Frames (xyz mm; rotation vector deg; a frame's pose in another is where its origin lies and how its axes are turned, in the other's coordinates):
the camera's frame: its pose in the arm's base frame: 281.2 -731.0 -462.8 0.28 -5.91 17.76
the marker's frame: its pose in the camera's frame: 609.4 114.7 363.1 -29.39 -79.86 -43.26
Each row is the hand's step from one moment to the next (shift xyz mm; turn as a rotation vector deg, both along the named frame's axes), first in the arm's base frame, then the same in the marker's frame.
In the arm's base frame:
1: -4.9 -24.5 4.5 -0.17 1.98 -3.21
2: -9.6 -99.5 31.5 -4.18 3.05 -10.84
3: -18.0 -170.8 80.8 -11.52 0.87 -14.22
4: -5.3 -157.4 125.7 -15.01 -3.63 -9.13
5: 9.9 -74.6 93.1 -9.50 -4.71 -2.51
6: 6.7 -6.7 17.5 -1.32 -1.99 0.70
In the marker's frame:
1: 9.0 -22.6 -7.2 -3.50 1.06 0.93
2: 49.1 -84.7 -37.5 -11.04 -1.28 4.56
3: 110.7 -141.3 -61.6 -13.68 -7.27 9.78
4: 151.9 -115.9 -64.1 -7.74 -11.91 10.96
5: 104.5 -43.1 -39.5 -1.25 -9.04 5.95
6: 18.1 0.5 -8.2 1.10 -2.22 0.24

